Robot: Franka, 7 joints.
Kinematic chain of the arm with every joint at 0, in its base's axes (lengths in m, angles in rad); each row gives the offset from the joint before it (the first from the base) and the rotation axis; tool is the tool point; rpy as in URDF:
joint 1: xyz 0 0 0.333 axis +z
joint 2: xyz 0 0 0 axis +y
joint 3: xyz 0 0 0.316 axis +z
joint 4: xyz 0.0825 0 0 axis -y
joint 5: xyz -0.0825 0 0.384 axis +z
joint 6: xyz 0 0 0 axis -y
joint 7: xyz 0.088 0 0 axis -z
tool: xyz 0 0 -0.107 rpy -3.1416 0 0
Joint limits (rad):
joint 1: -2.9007..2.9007
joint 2: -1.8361..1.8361
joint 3: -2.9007..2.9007
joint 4: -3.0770..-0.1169
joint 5: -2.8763..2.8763
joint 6: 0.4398..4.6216
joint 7: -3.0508..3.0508
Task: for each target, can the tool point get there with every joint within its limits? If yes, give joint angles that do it. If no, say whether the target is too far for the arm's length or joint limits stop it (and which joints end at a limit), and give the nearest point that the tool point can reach.
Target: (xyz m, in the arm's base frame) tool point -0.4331 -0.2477 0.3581
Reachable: yes | joints -0.6355 0.0822 -2.1203 -2.4396 -1.0909 3.0145 2.3179
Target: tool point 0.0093 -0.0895 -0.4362
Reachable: no: joint limits stop it (at a limit: joint 2) | nearest point 0.0126 -0.1214 -0.3357 | short by 0.105 m
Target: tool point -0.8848 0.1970 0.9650
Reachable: no: too far | nearest point -0.6869 0.1529 0.8237 | short by 0.247 m
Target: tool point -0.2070 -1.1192 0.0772
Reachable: no: too far | nearest point -0.1522 -0.8231 0.1449 | short by 0.309 m
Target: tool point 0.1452 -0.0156 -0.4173
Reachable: no: joint limits stop it (at a limit: joint 2) | nearest point 0.1616 -0.0174 -0.3468 | short by 0.072 m
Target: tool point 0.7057 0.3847 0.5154
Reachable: yes | joints -0.0390 1.5520 2.0520 -0.9136 -1.4673 2.1555 1.8895
